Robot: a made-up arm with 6 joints.
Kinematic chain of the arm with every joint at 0, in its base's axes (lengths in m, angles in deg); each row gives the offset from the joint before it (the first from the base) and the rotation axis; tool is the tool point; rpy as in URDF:
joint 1: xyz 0 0 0.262 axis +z
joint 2: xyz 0 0 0 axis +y
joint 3: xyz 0.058 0 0.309 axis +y
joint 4: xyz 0.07 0 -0.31 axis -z
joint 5: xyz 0 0 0 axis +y
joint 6: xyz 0.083 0 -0.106 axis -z
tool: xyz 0 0 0 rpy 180 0 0
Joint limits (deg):
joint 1: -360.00..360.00
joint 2: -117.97..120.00
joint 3: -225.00..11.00
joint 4: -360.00..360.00
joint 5: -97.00..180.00
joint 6: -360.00..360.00
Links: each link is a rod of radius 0.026 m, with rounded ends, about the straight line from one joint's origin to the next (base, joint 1, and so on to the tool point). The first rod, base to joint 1, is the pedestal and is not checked.
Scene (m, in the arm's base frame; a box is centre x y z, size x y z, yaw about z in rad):
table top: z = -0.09
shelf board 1: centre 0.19 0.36 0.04 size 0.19 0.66 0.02 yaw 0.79
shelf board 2: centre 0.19 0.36 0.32 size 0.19 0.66 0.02 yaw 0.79
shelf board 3: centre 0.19 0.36 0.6 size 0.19 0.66 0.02 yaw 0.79
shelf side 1: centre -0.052 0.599 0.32 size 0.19 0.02 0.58 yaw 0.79
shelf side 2: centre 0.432 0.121 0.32 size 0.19 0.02 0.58 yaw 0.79
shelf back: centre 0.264 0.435 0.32 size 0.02 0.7 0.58 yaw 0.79
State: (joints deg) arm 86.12 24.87 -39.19 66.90 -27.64 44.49
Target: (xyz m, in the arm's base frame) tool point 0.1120 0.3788 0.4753
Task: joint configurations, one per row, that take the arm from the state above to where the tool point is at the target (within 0.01 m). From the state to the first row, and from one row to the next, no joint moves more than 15 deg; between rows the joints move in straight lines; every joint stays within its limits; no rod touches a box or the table.
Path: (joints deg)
1: 96.31 19.85 -29.41 68.80 -27.93 44.49
2: 106.51 14.83 -19.62 70.71 -28.23 44.49
3: 116.70 9.81 -9.84 72.61 -28.52 44.49
4: 116.49 -2.53 -15.87 71.52 -34.60 44.49
5: 116.28 -14.86 -21.89 70.43 -40.67 44.49
6: 116.07 -27.20 -27.92 69.35 -46.74 44.49
7: 103.51 -16.69 -38.04 67.38 -41.86 44.49
8: 90.95 -6.18 -48.16 65.41 -36.98 44.49

